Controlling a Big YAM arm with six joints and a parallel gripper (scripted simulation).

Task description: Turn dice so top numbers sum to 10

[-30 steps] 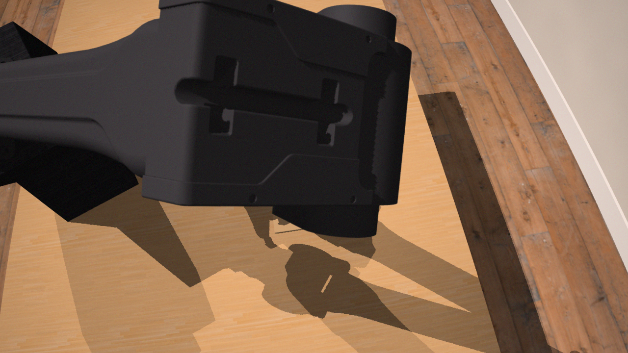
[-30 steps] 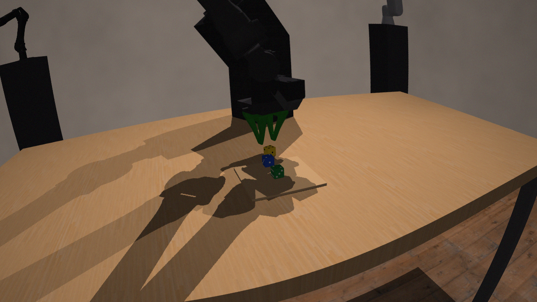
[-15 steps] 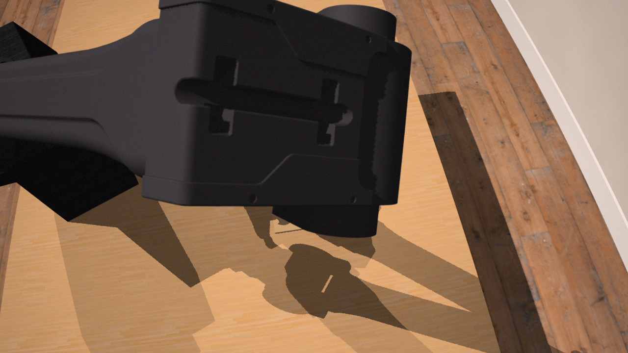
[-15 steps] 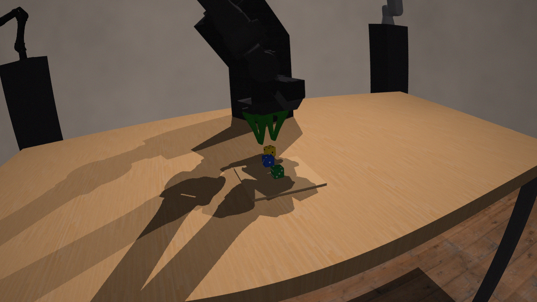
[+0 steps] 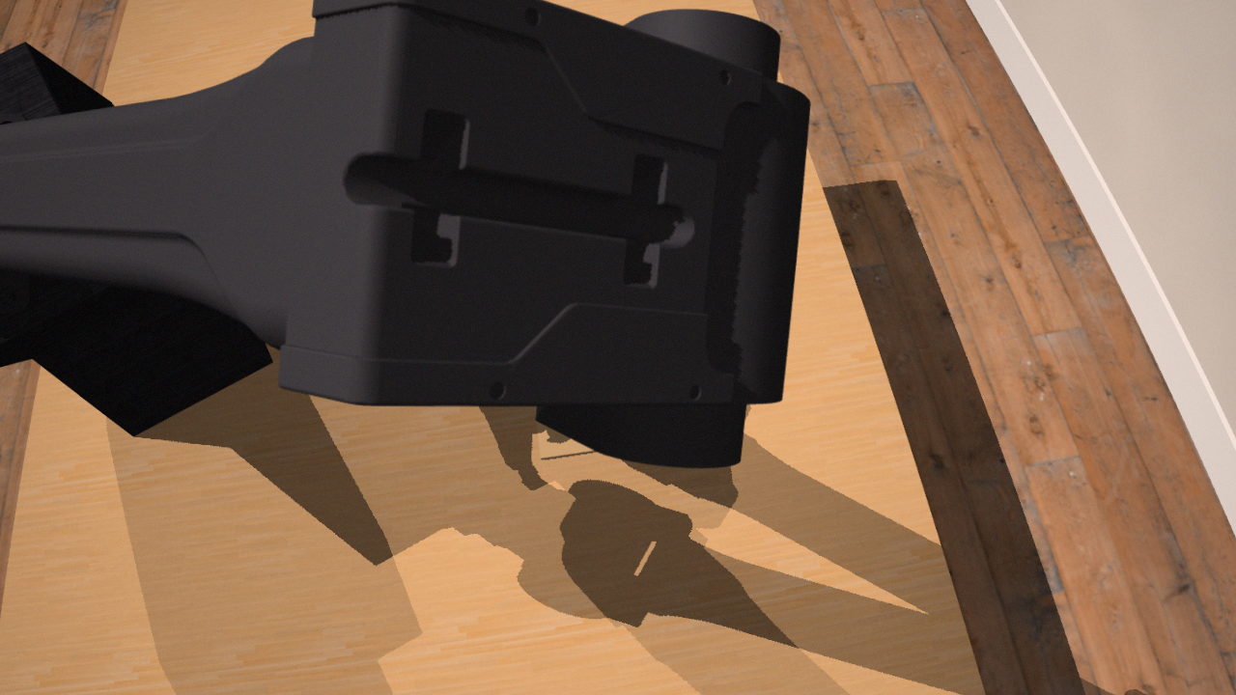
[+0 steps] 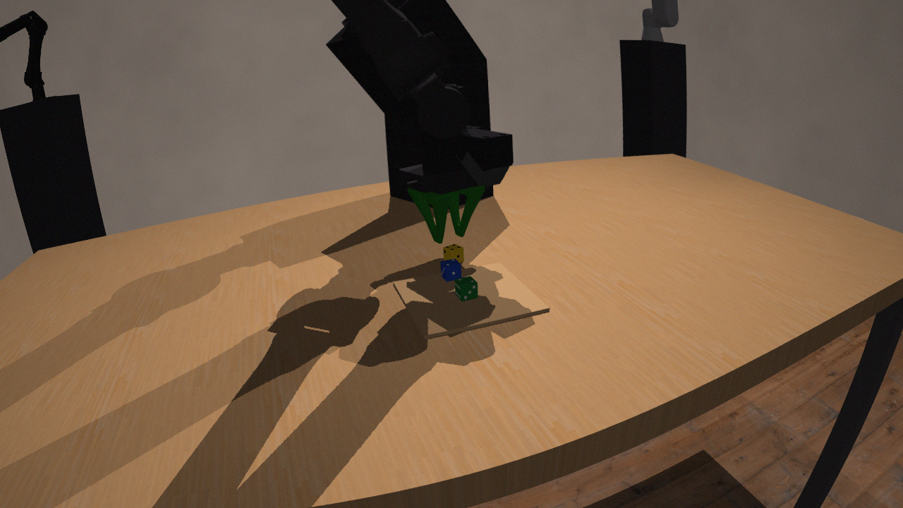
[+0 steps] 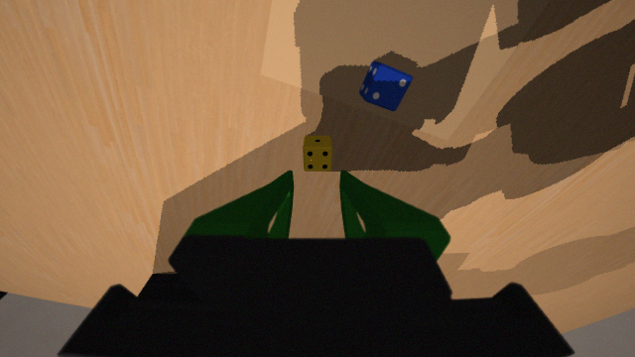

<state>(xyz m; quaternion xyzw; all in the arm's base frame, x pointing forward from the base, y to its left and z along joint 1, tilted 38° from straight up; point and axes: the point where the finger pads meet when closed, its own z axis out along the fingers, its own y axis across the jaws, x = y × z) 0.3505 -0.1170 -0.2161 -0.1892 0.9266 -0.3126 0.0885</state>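
Now: the yellow die 10 mm ahead of my hand and 30 mm below it. Also, from my hand: green die: 120 mm ahead, 20 mm to the right, 20 mm below; then blue die: 70 mm ahead, 20 mm to the right, 20 mm below; then tan mat: 120 mm ahead, 20 mm to the right, 30 mm below.
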